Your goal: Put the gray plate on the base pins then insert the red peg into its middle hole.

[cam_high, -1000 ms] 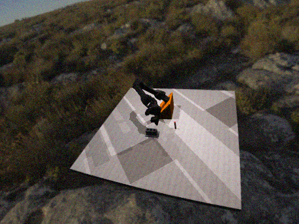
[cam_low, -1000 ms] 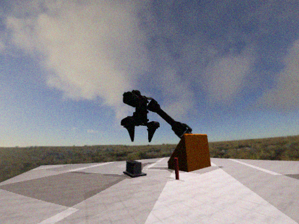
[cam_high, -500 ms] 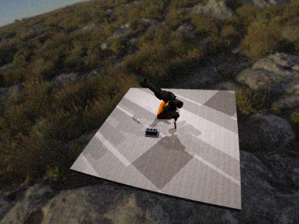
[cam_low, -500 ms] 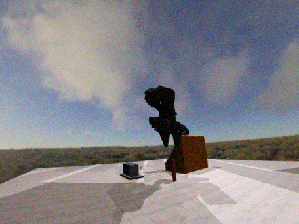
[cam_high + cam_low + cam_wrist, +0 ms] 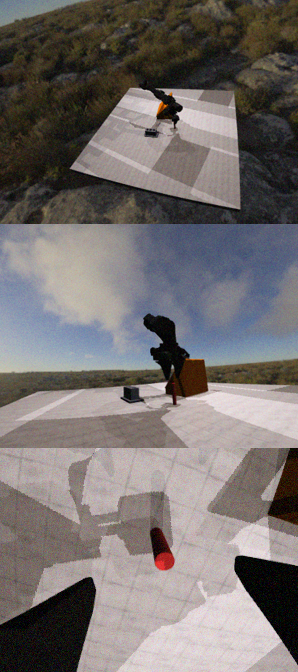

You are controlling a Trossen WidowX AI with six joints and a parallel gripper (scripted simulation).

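My gripper tip is 6 cm above the red peg. From my gripper tip the other things lie so: flat dark base: 20 cm to the right, 9 cm below, 8 cm ahead; then gray plate: 20 cm to the right, 8 cm ahead, 5 cm below.
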